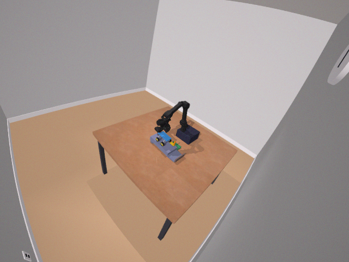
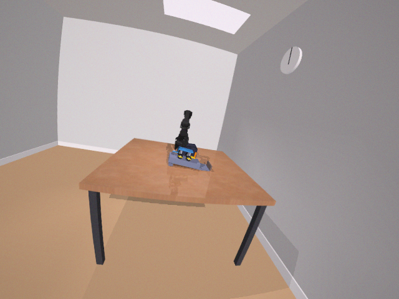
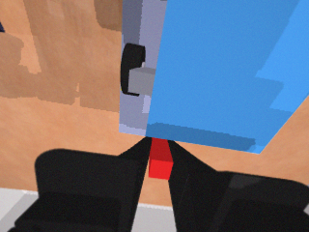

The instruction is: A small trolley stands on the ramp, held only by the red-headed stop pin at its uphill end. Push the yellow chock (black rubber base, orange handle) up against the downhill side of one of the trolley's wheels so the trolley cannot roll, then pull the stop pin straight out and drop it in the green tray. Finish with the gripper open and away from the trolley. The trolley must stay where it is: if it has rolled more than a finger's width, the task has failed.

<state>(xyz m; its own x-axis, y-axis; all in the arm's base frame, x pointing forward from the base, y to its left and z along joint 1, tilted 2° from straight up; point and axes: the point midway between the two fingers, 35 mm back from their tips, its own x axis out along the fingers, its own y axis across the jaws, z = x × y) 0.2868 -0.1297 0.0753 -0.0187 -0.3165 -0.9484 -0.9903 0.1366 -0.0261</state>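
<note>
My gripper tip is 18 cm to the right of the yellow chock, 5 cm above it and 1 cm past it. From my gripper tip the other things lie so: blue trolley (9 cm to the left, 3 cm ahead, 2 cm below); then grey ramp (9 cm to the left, 9 cm below, 3 cm ahead); then red-headed stop pin (right at my gripper tip).
</note>
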